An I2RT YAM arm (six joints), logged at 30 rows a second.
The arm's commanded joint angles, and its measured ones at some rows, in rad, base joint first. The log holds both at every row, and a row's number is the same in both.
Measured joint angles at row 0:
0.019, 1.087, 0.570, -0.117, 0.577, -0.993
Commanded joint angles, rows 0 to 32:
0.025, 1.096, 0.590, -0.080, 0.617, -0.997
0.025, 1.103, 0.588, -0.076, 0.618, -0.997
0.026, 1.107, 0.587, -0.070, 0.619, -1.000
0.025, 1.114, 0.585, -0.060, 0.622, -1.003
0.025, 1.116, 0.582, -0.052, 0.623, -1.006
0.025, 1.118, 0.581, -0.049, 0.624, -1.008
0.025, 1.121, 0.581, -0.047, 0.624, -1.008
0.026, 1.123, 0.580, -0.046, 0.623, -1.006
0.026, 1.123, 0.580, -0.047, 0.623, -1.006
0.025, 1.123, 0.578, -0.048, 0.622, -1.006
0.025, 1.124, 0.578, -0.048, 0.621, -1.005
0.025, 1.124, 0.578, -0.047, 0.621, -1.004
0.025, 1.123, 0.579, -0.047, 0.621, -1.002
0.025, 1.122, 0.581, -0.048, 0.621, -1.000
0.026, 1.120, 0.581, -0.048, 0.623, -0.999
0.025, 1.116, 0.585, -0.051, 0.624, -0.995
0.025, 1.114, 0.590, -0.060, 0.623, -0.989
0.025, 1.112, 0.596, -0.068, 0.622, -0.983
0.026, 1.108, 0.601, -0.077, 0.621, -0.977
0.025, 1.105, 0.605, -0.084, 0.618, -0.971
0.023, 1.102, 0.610, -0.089, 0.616, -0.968
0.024, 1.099, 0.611, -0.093, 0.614, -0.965
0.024, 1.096, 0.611, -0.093, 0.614, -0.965
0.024, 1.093, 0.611, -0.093, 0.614, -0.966
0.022, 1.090, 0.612, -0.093, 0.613, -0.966
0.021, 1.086, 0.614, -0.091, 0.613, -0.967
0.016, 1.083, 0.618, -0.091, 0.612, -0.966
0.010, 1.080, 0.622, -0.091, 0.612, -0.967
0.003, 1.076, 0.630, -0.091, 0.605, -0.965
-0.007, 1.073, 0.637, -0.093, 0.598, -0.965
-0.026, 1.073, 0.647, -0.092, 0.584, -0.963
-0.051, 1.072, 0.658, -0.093, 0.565, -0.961
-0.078, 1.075, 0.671, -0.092, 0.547, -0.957
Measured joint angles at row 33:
-0.029, 1.097, 0.609, -0.093, 0.571, -0.991
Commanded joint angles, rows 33 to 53:
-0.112, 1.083, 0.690, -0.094, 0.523, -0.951
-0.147, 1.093, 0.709, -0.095, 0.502, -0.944
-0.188, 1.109, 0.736, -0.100, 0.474, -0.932
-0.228, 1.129, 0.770, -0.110, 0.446, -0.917
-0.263, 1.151, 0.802, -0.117, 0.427, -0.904
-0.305, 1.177, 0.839, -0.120, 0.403, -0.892
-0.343, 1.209, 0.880, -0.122, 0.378, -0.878
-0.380, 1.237, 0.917, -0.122, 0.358, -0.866
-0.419, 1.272, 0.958, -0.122, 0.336, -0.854
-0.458, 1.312, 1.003, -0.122, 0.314, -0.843
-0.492, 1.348, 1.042, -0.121, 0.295, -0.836
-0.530, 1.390, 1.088, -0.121, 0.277, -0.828
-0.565, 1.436, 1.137, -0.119, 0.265, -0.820
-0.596, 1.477, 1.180, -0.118, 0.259, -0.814
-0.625, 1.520, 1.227, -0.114, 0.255, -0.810
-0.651, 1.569, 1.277, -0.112, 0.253, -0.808
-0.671, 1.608, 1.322, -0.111, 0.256, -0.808
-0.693, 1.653, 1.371, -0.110, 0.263, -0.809
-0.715, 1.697, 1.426, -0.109, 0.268, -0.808
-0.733, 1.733, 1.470, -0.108, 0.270, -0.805
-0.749, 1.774, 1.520, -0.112, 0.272, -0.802
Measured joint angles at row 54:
-0.711, 1.708, 1.411, -0.126, 0.286, -0.842
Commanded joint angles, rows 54 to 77:
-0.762, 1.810, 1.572, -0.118, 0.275, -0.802
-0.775, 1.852, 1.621, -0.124, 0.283, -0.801
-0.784, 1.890, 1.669, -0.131, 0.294, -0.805
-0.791, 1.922, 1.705, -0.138, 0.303, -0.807
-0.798, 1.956, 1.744, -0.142, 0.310, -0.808
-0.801, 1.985, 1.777, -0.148, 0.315, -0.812
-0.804, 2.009, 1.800, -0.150, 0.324, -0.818
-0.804, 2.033, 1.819, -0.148, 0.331, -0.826
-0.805, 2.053, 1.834, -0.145, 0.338, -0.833
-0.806, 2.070, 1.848, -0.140, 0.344, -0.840
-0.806, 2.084, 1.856, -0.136, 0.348, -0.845
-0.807, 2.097, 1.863, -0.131, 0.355, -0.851
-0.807, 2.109, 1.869, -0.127, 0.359, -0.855
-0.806, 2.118, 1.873, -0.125, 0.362, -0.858
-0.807, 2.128, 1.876, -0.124, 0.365, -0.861
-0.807, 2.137, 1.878, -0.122, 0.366, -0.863
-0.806, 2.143, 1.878, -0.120, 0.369, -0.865
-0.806, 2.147, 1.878, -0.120, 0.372, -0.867
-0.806, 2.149, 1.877, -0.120, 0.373, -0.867
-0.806, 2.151, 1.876, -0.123, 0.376, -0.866
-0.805, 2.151, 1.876, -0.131, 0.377, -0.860
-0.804, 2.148, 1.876, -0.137, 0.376, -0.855
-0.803, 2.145, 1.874, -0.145, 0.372, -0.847
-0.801, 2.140, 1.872, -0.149, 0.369, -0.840
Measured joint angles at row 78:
-0.810, 2.154, 1.840, -0.145, 0.347, -0.859
